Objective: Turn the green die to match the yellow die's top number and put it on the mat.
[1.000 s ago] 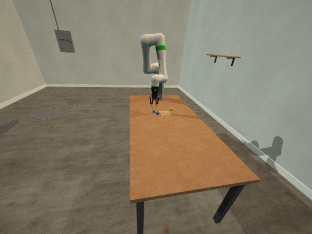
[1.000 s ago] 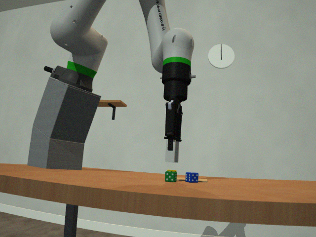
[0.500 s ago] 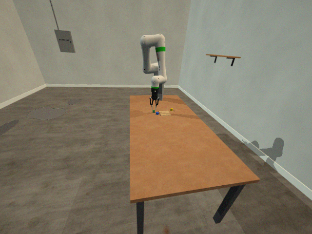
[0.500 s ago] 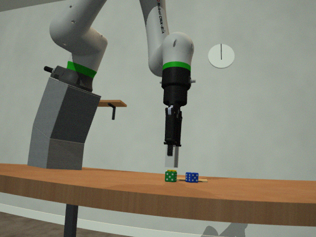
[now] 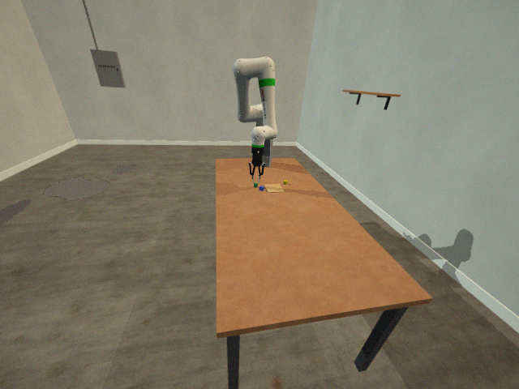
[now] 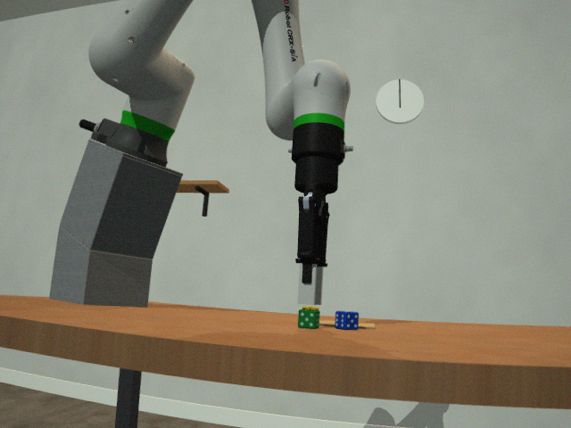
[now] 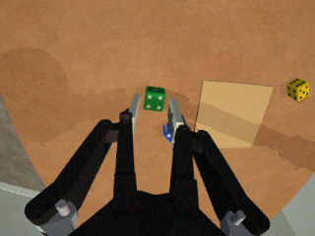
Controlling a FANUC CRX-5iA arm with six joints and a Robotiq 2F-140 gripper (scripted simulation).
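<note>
The green die lies 6 cm below my hand. Also, from my hand: blue die 6 cm below, 6 cm ahead, 4 cm to the left; then yellow die 27 cm to the left, 6 cm below, 5 cm behind; then tan mat 15 cm to the left, 7 cm below, 3 cm ahead.
</note>
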